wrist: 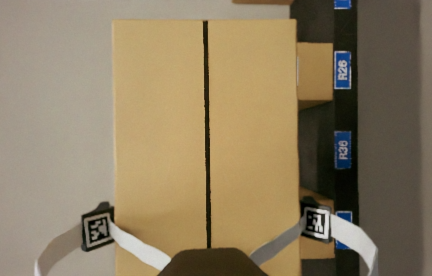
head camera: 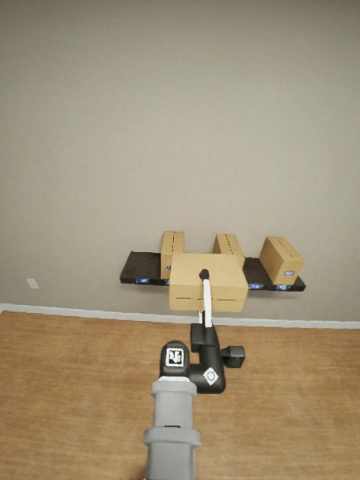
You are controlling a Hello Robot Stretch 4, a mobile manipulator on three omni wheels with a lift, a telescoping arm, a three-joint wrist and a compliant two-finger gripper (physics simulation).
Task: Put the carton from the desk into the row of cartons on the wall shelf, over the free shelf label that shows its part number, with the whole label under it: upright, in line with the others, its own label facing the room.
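Places are measured from the robot's base along level axes (x ahead, y left, z up), in metres.
Where they show: hand, tool point: point(wrist: 206, 208).
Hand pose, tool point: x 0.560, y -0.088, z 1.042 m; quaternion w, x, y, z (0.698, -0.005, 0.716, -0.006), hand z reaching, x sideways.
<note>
After its pixels a point has its place.
The held carton point(head camera: 207, 270) point(wrist: 160, 125) @[x 0.502, y -0.156, z 1.074 m] is brown, with a dark seam on the face towards the wrist camera. It lies on its side, broad face up in the head view, in front of the wall shelf point(head camera: 137, 262) @[x 1.008, y 0.262, z 0.765 m] point(wrist: 346, 110) @[x 0.859, y -0.212, z 0.740 m]. My gripper point(head camera: 205, 287) point(wrist: 207, 225) @[x 0.560, y -0.088, z 1.042 m] is shut on it, one finger above and one below. The carton's own label is hidden. The blue shelf label R36 point(wrist: 343, 149) @[x 0.859, y -0.131, z 0.748 m] shows sideways in the wrist view, beside label R26 point(wrist: 342, 70) @[x 0.856, y -0.294, z 0.749 m]; the held carton hides both in the head view.
Upright cartons stand on the shelf: a left one point(head camera: 172, 250) @[x 0.909, y 0.034, z 0.943 m] point(wrist: 317, 245) @[x 0.868, y 0.067, z 0.802 m], a middle one point(head camera: 229, 245) @[x 0.979, y -0.294, z 0.946 m] point(wrist: 316, 72) @[x 0.863, y -0.291, z 0.801 m] behind R26, and a right one point(head camera: 282, 260) @[x 0.870, y -0.563, z 0.934 m]. Other shelf labels show at the far left point(head camera: 143, 281) @[x 0.863, y 0.198, z 0.744 m] and right point(head camera: 283, 287) @[x 0.851, y -0.626, z 0.749 m]. A wall point(head camera: 180, 125) @[x 1.122, y 0.018, z 1.530 m] is behind.
</note>
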